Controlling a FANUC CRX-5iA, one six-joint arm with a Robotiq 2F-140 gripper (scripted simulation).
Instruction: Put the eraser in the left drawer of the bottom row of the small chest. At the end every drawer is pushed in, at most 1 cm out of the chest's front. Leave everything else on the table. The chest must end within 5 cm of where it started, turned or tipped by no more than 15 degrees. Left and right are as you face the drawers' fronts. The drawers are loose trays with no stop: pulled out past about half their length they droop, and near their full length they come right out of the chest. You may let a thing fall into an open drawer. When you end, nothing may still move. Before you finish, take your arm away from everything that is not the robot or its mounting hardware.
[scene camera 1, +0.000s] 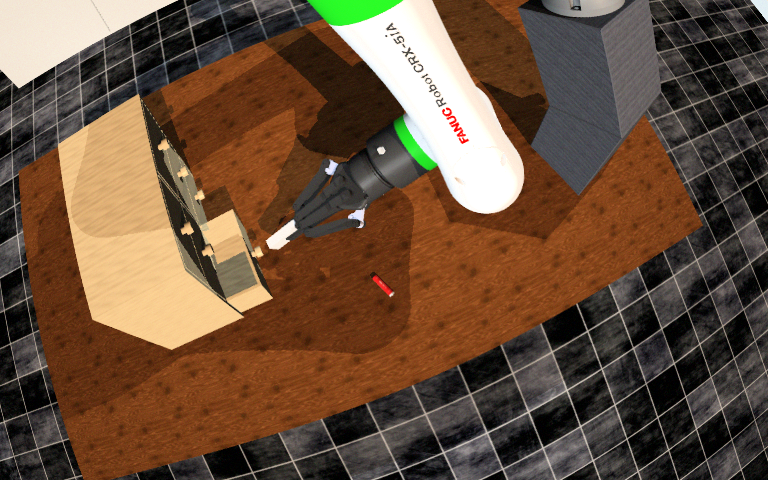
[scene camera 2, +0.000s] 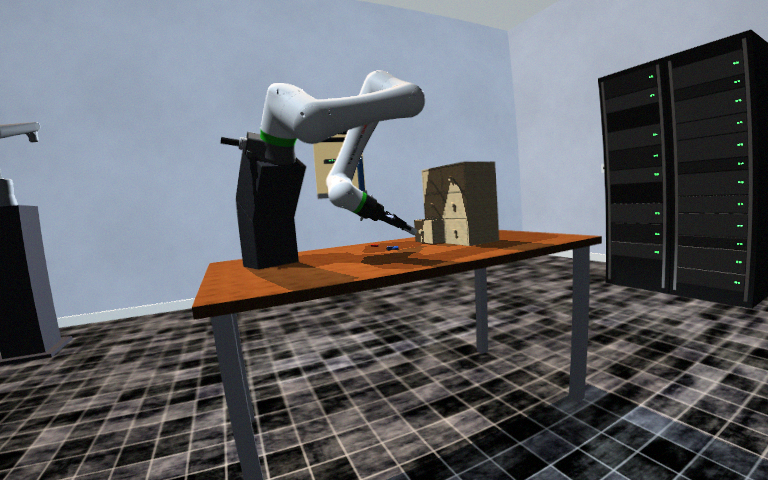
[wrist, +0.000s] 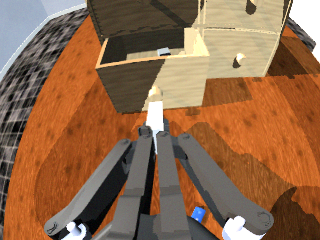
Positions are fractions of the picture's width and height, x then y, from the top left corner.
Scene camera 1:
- my gripper: 0.35, 0.51
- drawer: 0.31, 0.57
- wooden chest: 0.17, 0.57
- drawer: 0.26, 0.51
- drawer: 0.21, 0.30
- drawer: 0.24, 0.48
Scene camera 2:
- drawer: 0.56, 0.48
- wooden chest: 0.63, 0.39
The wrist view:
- my gripper: 0.49, 0.46
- drawer: 0.41, 0.35
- drawer: 0.70, 0.19
